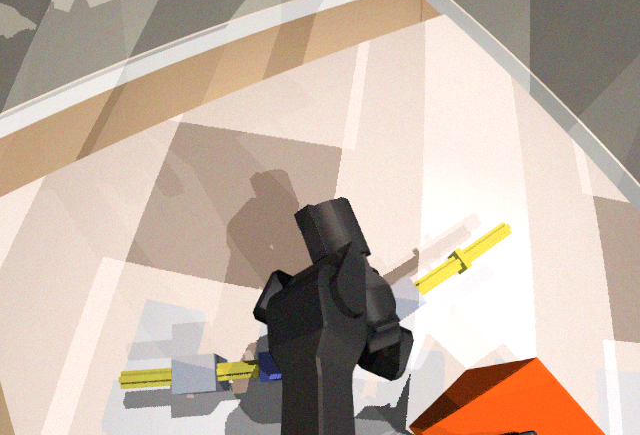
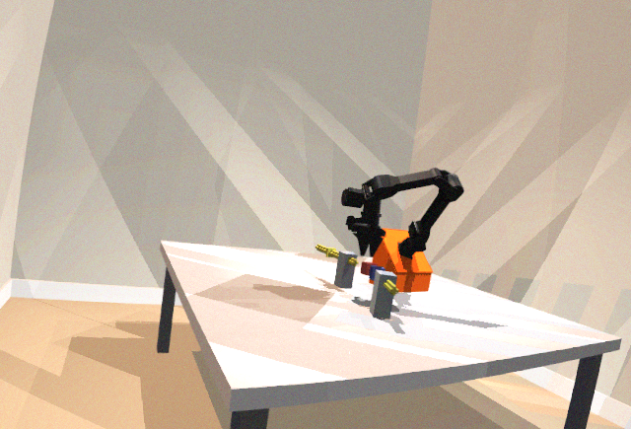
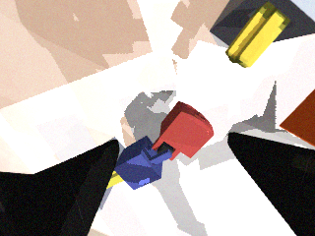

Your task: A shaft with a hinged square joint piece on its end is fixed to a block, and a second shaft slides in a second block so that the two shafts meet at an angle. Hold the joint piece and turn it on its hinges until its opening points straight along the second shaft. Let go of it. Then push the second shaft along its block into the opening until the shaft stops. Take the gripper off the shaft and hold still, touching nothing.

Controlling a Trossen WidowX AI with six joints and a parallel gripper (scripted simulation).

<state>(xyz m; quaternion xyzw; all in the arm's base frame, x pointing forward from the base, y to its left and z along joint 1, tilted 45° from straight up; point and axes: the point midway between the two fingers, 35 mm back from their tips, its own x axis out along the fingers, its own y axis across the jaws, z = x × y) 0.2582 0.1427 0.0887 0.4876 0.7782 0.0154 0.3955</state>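
Now: gripper tip 40 mm above the red square joint piece and 20 mm past it.
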